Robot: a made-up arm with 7 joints. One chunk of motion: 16 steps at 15 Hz.
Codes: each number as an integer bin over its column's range. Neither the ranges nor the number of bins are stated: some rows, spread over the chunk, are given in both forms.
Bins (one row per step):
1: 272 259 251 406 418 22
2: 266 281 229 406 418 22
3: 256 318 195 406 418 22
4: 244 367 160 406 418 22
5: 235 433 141 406 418 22
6: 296 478 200 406 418 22
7: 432 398 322 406 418 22
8: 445 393 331 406 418 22
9: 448 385 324 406 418 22
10: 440 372 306 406 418 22
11: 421 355 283 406 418 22
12: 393 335 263 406 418 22
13: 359 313 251 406 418 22
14: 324 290 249 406 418 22
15: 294 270 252 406 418 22
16: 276 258 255 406 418 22
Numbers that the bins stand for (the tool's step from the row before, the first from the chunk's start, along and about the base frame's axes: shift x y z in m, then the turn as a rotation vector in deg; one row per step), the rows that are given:
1: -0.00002 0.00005 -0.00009 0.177 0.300 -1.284
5: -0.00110 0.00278 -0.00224 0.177 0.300 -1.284
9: 0.00515 0.00203 0.00134 0.177 0.300 -1.284
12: 0.00354 0.00124 0.00015 0.177 0.300 -1.284
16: 0.00010 0.00004 -0.00001 0.177 0.300 -1.284
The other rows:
2: -0.00019 0.00040 -0.00052 0.177 0.300 -1.284
3: -0.00049 0.00098 -0.00118 0.177 0.300 -1.284
4: -0.00084 0.00175 -0.00187 0.177 0.300 -1.284
6: 0.00069 0.00348 -0.00109 0.177 0.300 -1.284
7: 0.00468 0.00223 0.00130 0.177 0.300 -1.284
8: 0.00506 0.00215 0.00148 0.177 0.300 -1.284
10: 0.00492 0.00182 0.00099 0.177 0.300 -1.284
11: 0.00436 0.00156 0.00054 0.177 0.300 -1.284
13: 0.00254 0.00090 -0.00009 0.177 0.300 -1.284
14: 0.00151 0.00054 -0.00013 0.177 0.300 -1.284
15: 0.00063 0.00023 -0.00007 0.177 0.300 -1.284

